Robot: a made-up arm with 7 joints. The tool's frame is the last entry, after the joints.
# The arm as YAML. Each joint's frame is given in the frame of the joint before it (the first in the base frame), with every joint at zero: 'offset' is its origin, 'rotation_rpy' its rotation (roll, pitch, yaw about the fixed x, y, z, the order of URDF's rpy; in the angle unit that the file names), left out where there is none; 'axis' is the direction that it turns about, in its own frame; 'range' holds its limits. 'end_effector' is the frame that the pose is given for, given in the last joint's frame.
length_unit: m
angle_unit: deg
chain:
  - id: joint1
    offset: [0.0, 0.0, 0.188]
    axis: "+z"
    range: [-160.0, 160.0]
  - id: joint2
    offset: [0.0, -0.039, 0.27]
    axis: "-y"
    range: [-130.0, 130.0]
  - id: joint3
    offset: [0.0, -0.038, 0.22]
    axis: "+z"
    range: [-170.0, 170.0]
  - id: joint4
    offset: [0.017, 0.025, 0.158]
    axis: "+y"
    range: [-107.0, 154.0]
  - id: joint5
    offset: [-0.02, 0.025, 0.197]
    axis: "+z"
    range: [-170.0, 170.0]
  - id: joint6
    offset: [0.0, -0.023, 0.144]
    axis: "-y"
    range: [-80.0, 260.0]
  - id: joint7
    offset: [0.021, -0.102, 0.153]
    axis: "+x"
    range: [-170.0, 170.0]
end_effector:
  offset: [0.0, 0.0, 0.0]
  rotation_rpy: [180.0, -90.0, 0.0]
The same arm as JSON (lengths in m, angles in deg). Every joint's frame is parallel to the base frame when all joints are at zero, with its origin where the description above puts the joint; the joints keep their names.
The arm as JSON. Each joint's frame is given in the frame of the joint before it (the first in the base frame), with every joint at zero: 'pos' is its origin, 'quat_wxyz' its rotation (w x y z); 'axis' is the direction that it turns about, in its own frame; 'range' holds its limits. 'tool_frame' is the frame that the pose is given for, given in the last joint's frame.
{"length_unit": "m", "angle_unit": "deg", "joints": [
  {"joint": "joint1", "pos": [0.0, 0.0, 0.188], "quat_wxyz": [1.0, 0.0, 0.0, 0.0], "axis": "+z", "range": [-160.0, 160.0]},
  {"joint": "joint2", "pos": [0.0, -0.039, 0.27], "quat_wxyz": [1.0, 0.0, 0.0, 0.0], "axis": "-y", "range": [-130.0, 130.0]},
  {"joint": "joint3", "pos": [0.0, -0.038, 0.22], "quat_wxyz": [1.0, 0.0, 0.0, 0.0], "axis": "+z", "range": [-170.0, 170.0]},
  {"joint": "joint4", "pos": [0.017, 0.025, 0.158], "quat_wxyz": [1.0, 0.0, 0.0, 0.0], "axis": "+y", "range": [-107.0, 154.0]},
  {"joint": "joint5", "pos": [-0.02, 0.025, 0.197], "quat_wxyz": [1.0, 0.0, 0.0, 0.0], "axis": "+z", "range": [-170.0, 170.0]},
  {"joint": "joint6", "pos": [0.0, -0.023, 0.144], "quat_wxyz": [1.0, 0.0, 0.0, 0.0], "axis": "-y", "range": [-80.0, 260.0]},
  {"joint": "joint7", "pos": [0.021, -0.102, 0.153], "quat_wxyz": [1.0, 0.0, 0.0, 0.0], "axis": "+x", "range": [-170.0, 170.0]}
], "tool_frame": {"pos": [0.0, 0.0, 0.0], "quat_wxyz": [0.0, 0.707107, 0.0, 0.707107]}}

